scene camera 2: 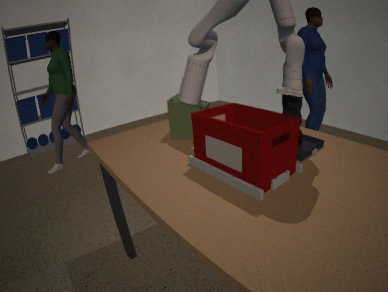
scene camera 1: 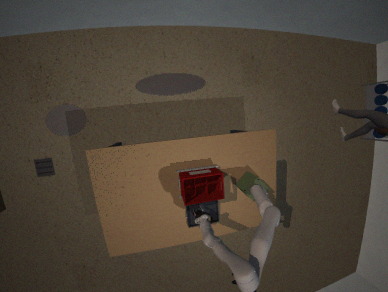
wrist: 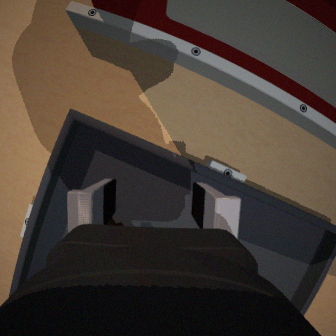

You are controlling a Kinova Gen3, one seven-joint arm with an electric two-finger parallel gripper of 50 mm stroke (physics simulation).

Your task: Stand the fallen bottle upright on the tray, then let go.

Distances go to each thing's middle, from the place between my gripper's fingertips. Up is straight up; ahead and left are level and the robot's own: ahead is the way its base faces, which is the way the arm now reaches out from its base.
Now: hand 310 mm to the left of the pale rail (scene camera 2: pixel 257 193), 20 mm past it and 20 mm above it.
